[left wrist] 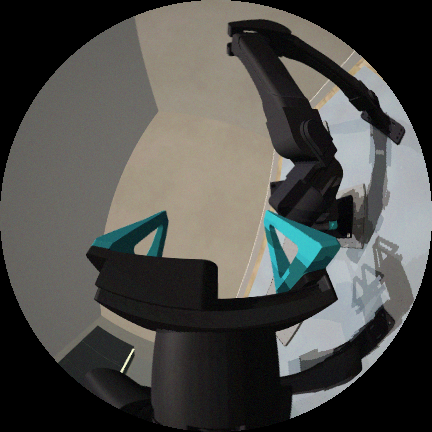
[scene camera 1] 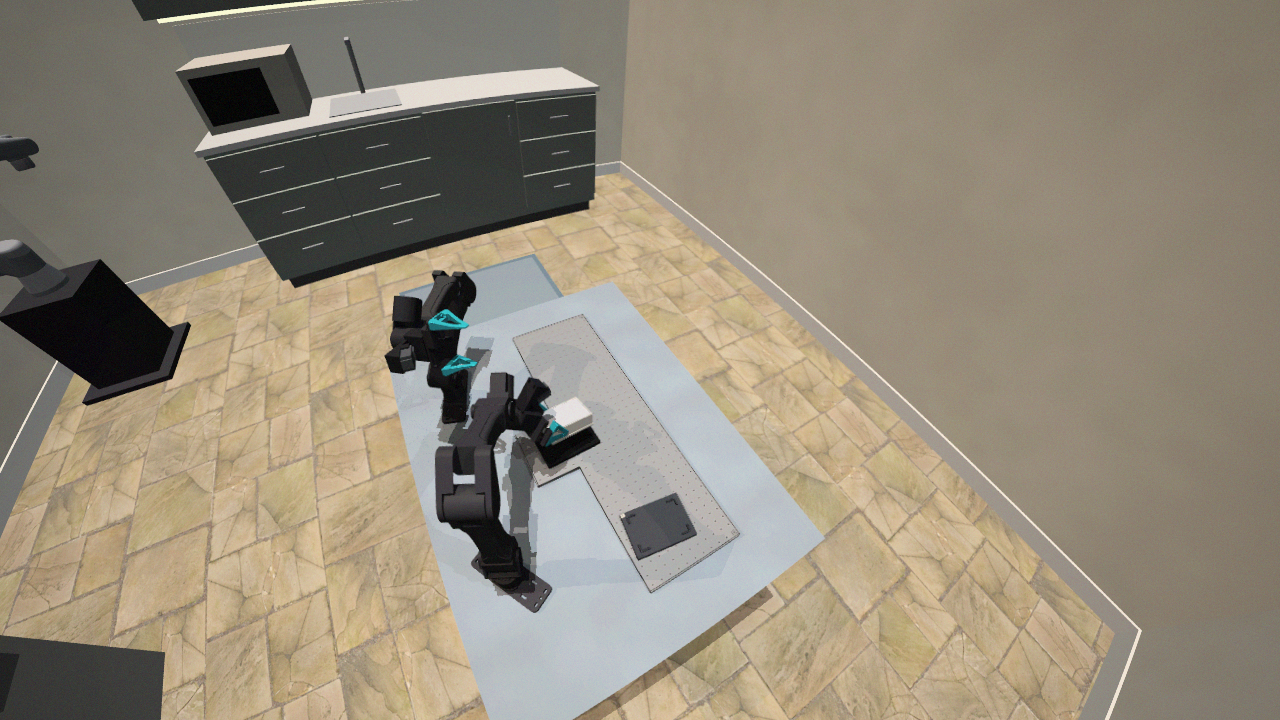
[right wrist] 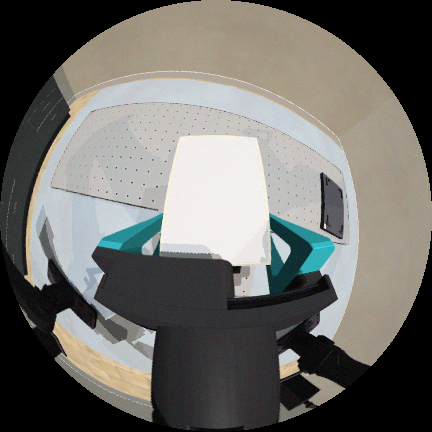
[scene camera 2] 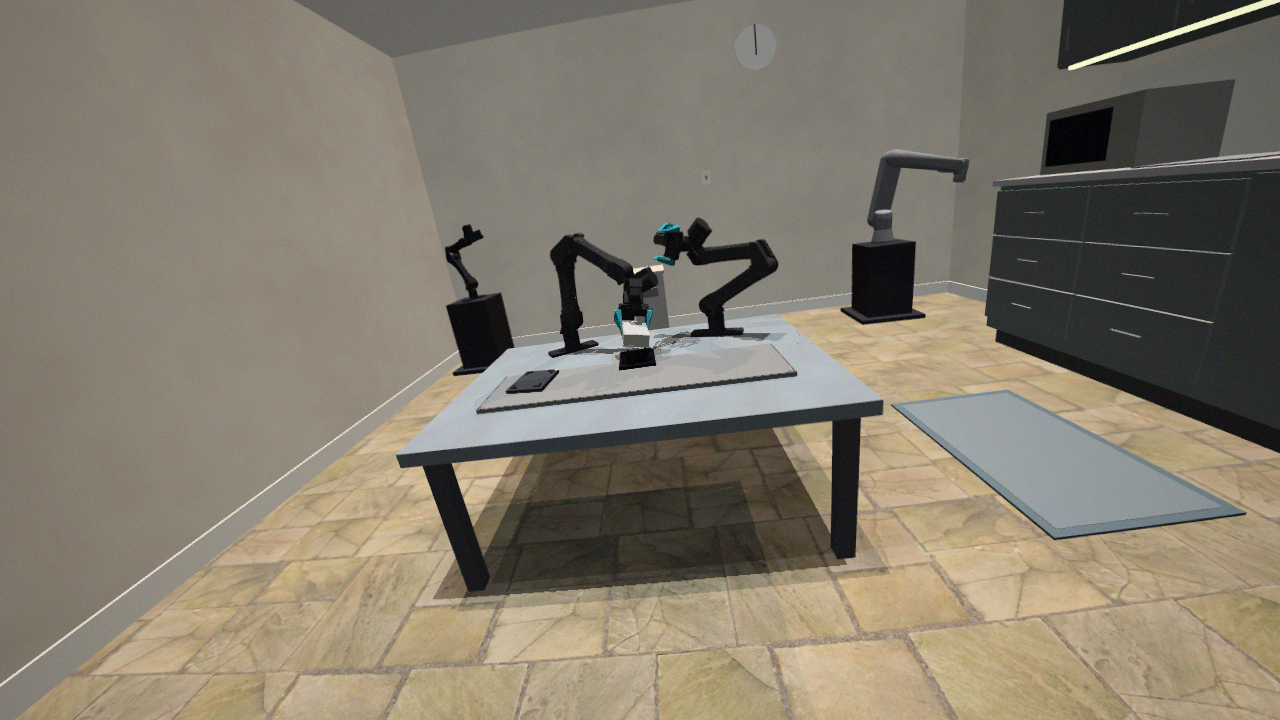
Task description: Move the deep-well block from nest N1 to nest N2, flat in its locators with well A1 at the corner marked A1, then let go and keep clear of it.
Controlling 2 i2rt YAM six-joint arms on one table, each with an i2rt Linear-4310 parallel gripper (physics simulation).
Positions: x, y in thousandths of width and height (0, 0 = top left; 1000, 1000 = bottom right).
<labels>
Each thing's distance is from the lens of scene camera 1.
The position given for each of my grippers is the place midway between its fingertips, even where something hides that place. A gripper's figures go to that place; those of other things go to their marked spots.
my left gripper (scene camera 1: 369, 480): 93 cm
my right gripper (scene camera 1: 436, 588): 108 cm
white block (scene camera 1: 447, 577): 107 cm
</labels>
